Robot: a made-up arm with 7 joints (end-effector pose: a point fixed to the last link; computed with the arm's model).
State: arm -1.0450 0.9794 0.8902 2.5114 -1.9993 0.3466 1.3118
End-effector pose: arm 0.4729 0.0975 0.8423 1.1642 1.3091 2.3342
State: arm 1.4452 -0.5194 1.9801 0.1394 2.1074 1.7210 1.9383
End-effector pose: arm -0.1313 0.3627 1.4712 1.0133 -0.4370 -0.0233
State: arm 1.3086 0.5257 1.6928 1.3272 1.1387 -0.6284 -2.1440
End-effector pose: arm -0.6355 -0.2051 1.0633 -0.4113 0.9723 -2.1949
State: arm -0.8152 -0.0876 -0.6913 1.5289 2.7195 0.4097 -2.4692
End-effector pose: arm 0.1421 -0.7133 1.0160 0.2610 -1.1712 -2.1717
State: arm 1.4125 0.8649 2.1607 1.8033 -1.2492 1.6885 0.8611
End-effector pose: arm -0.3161 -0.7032 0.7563 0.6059 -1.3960 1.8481
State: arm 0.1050 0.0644 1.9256 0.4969 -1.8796 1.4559 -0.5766
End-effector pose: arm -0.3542 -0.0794 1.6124 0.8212 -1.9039 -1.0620
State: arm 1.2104 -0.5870 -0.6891 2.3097 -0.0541 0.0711 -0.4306
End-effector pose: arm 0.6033 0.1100 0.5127 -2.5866 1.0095 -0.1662
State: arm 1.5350 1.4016 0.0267 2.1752 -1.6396 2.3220 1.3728
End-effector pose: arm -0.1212 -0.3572 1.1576 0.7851 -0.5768 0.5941
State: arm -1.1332 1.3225 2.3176 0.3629 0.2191 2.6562 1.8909
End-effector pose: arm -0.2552 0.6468 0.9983 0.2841 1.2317 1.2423
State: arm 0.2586 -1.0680 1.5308 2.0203 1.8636 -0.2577 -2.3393
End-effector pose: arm -0.1341 0.4516 0.8018 1.2494 1.0156 1.2685
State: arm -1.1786 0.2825 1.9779 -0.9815 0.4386 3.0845 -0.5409
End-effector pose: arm -0.2688 -0.0802 1.3562 -2.5862 0.0735 -0.2018
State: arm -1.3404 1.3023 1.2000 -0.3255 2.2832 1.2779 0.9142
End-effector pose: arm -0.2908 0.9306 1.0438 -0.4847 1.1081 0.4561
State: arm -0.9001 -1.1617 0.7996 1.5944 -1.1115 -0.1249 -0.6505
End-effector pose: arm 0.7606 -0.2952 0.4787 -2.0055 0.9960 0.0895
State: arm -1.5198 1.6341 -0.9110 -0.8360 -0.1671 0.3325 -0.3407
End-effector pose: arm 0.3392 0.7776 0.2455 -0.3798 1.7808 0.3754
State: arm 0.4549 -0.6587 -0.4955 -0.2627 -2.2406 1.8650 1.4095
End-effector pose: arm 0.3362 0.4302 1.3554 0.0294 -1.7670 -1.2391
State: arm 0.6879 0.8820 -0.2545 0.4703 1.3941 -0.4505 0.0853
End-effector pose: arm -0.3524 -0.4387 1.6907 -0.1349 -0.2791 0.2203
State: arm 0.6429 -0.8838 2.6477 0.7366 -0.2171 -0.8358 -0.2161
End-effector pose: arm 0.1935 0.4389 1.5697 -0.7645 -0.5585 1.7925
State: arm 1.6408 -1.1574 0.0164 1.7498 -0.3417 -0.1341 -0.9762
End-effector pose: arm 0.1168 0.6116 0.2354 2.6593 0.6231 -1.3368
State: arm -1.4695 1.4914 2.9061 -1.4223 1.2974 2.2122 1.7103
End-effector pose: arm -0.0437 0.5296 1.1371 -0.4631 -1.9591 -2.0972
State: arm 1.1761 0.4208 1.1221 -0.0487 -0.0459 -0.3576 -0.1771
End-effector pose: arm -0.0105 -0.4655 1.7886 0.0771 -0.5553 0.6169
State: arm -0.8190 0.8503 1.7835 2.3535 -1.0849 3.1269 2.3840
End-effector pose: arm 0.0119 0.3789 0.9593 -0.8145 1.2996 0.0722
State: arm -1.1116 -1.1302 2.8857 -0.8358 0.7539 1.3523 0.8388
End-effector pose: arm 0.3914 -0.7432 0.5449 -2.3144 -0.0129 -1.7628
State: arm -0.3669 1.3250 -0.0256 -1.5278 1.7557 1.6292 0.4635
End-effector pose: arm -0.7151 0.0206 0.4114 -0.5839 -1.4553 1.5832
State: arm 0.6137 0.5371 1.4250 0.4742 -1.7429 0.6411 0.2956
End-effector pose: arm -0.6550 -0.3315 1.5653 0.9623 -0.8066 -0.9641
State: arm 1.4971 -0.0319 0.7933 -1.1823 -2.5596 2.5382 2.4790
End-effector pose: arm 0.1319 -0.4195 1.2164 2.0007 0.0682 0.4939
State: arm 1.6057 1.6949 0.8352 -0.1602 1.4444 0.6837 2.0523
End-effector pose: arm 0.2302 -1.1233 0.6976 -1.1257 -0.4354 1.9192
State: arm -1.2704 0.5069 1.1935 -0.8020 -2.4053 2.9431 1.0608
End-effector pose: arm -0.4206 0.3703 1.0549 0.5561 2.9376 0.5092
